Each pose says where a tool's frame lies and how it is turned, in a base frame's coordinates. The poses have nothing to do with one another.
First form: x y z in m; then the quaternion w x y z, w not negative.
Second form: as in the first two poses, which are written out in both.
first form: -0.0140 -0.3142 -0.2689 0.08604 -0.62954 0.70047 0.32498
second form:
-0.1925 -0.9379 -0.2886 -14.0
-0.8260 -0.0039 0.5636 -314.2
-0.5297 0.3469 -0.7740 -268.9
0 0 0 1

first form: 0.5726 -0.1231 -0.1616 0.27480 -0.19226 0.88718 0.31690
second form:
-0.7750 -0.5153 0.3657 572.6
-0.1670 0.7252 0.6680 -123.1
-0.6095 0.4566 -0.6481 -161.6
0 0 0 1

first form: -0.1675 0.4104 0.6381 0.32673 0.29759 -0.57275 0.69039
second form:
-0.6094 -0.7920 0.0366 -167.5
0.1103 -0.1304 -0.9853 410.4
0.7852 -0.5964 0.1668 638.1
0 0 0 1

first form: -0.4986 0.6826 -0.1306 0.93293 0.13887 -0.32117 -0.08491
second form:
0.7793 0.0692 -0.6228 -498.6
-0.2476 0.9470 -0.2046 682.6
0.5757 0.3137 0.7551 -130.6
0 0 0 1

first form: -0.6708 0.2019 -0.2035 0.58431 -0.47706 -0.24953 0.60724
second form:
0.1380 -0.4715 -0.8710 -670.8
0.9477 -0.1926 0.2545 201.9
-0.2878 -0.8605 0.4203 -203.5
0 0 0 1

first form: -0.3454 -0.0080 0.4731 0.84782 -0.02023 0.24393 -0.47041
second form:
0.4384 0.7878 0.4327 -345.4
-0.8075 0.5566 -0.1952 -8.0
-0.3946 -0.2638 0.8802 473.1
0 0 0 1

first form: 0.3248 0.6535 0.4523 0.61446 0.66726 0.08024 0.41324
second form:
0.6456 -0.4008 0.6501 324.8
0.6149 -0.2320 -0.7537 653.5
0.4529 0.8863 0.0967 452.3
0 0 0 1

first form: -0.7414 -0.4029 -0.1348 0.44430 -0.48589 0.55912 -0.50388
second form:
-0.1330 -0.0956 0.9865 -741.4
-0.9911 0.0200 -0.1317 -402.9
-0.0072 -0.9952 -0.0974 -134.8
0 0 0 1

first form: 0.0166 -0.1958 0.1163 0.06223 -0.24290 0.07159 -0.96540
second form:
-0.8743 0.0854 0.4779 16.6
-0.1549 -0.9820 -0.1080 -195.8
0.4601 -0.1685 0.8717 116.3
0 0 0 1

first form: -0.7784 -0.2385 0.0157 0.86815 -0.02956 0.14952 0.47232
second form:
0.5091 -0.8289 0.2317 -778.4
0.8112 0.5521 0.1926 -238.5
-0.2875 0.0899 0.9535 15.7
0 0 0 1

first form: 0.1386 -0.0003 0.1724 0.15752 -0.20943 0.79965 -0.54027
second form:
-0.8627 -0.1647 0.4782 138.6
-0.5051 0.3285 -0.7981 -0.3
-0.0256 -0.9300 -0.3666 172.4
0 0 0 1

